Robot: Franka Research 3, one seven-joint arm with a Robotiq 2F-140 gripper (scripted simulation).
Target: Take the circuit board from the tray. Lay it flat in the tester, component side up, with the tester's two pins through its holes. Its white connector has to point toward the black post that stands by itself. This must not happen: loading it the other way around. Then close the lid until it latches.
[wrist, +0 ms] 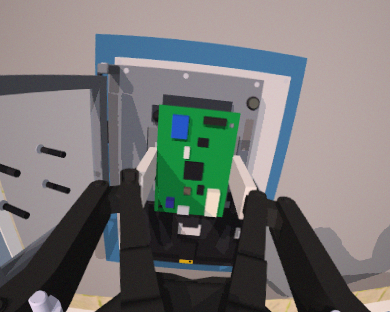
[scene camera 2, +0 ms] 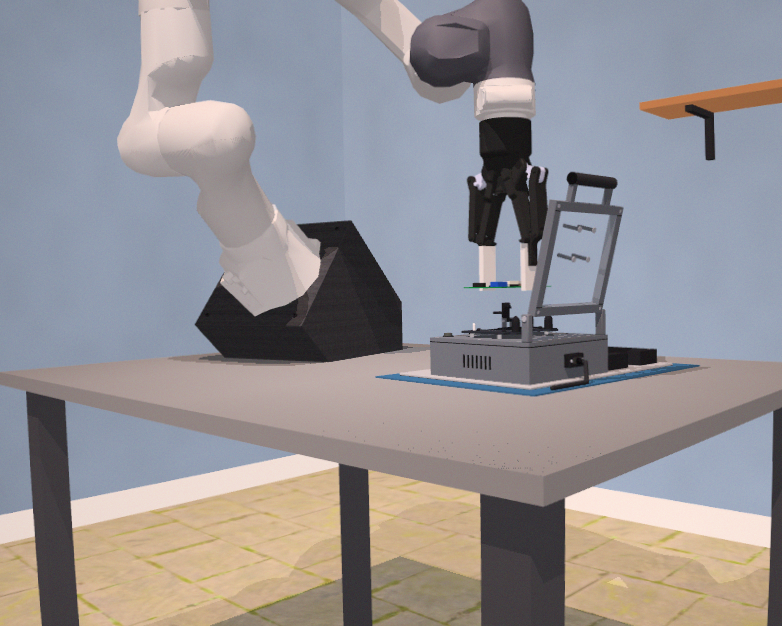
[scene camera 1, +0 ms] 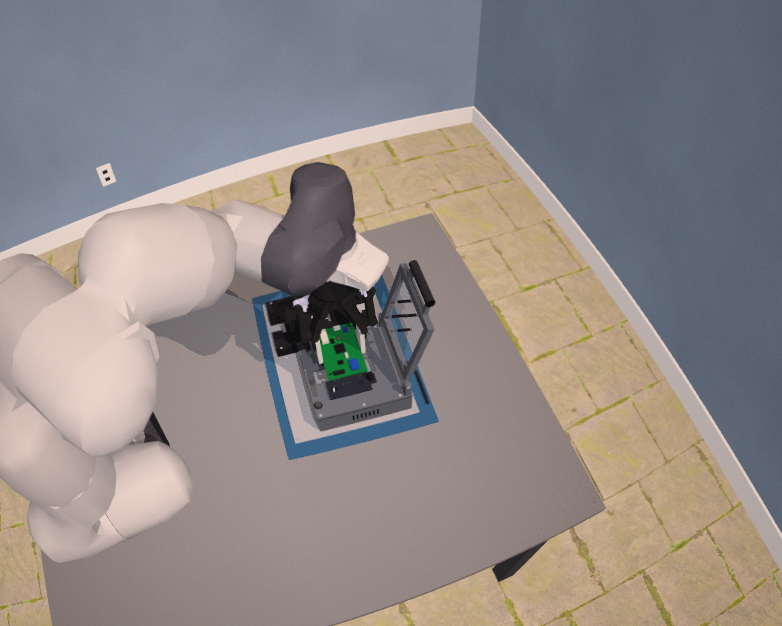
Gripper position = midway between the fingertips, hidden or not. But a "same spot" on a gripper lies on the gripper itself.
gripper: wrist 193, 164; scene camera 2; scene camera 1
same spot on tester lid: (wrist: 52, 112) = (scene camera 2: 558, 269)
same spot on gripper: (scene camera 2: 537, 208) = (scene camera 1: 374, 311)
